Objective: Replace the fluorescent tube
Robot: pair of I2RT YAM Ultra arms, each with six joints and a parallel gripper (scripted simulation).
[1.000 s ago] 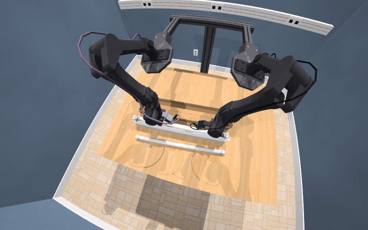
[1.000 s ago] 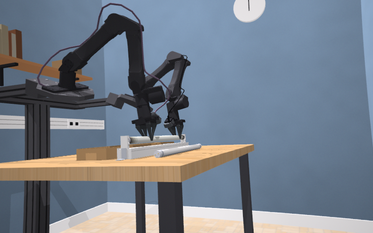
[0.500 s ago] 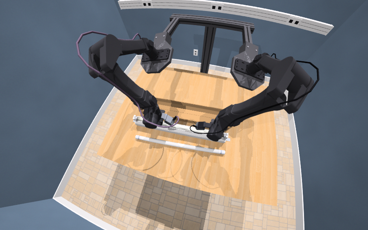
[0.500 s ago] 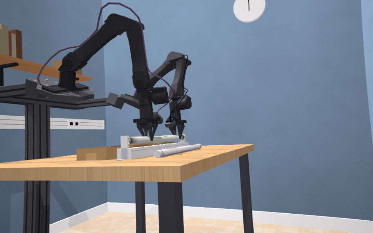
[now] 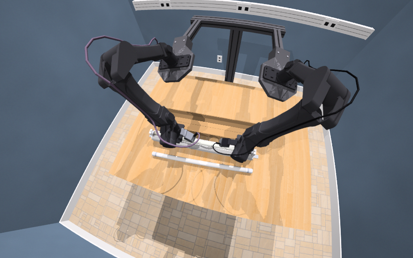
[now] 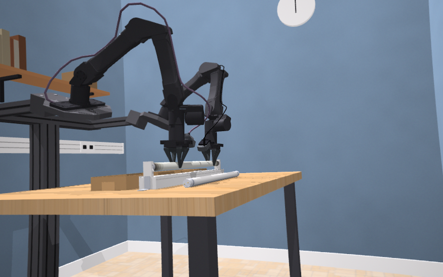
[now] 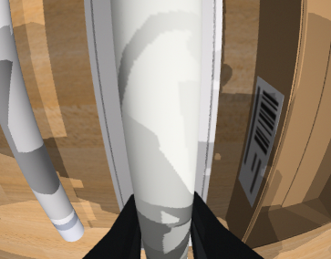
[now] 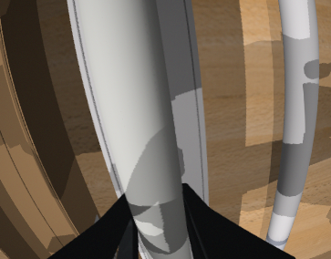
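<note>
Now: right hand 120 mm to the right of the old fluorescent tube. Also, from my right hand: light fixture: 120 mm to the left, 10 mm below; LED tube: 100 mm ahead, 140 mm to the left, 50 mm below; brown carton: 140 mm behind, 120 mm to the left, 40 mm below.
</note>
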